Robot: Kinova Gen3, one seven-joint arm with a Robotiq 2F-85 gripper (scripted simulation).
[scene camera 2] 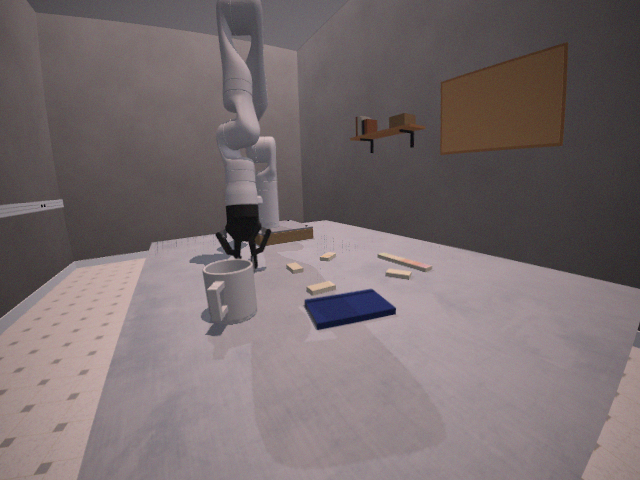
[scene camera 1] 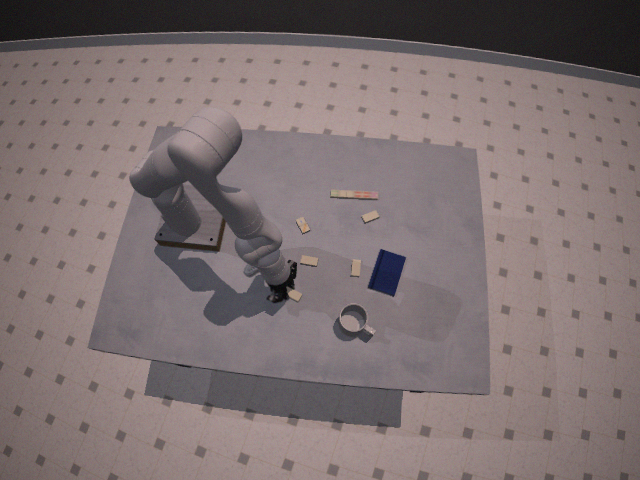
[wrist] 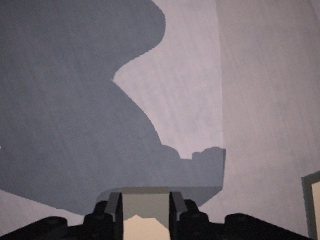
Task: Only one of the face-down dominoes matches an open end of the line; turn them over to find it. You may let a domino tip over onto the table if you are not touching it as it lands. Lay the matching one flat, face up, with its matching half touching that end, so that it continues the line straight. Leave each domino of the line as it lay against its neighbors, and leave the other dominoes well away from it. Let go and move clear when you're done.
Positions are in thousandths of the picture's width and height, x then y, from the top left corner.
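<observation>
Scene camera 2 shows the gripper (scene camera 2: 387, 566), and the wrist view has the gripper (wrist: 455, 869) in its frame too.
</observation>
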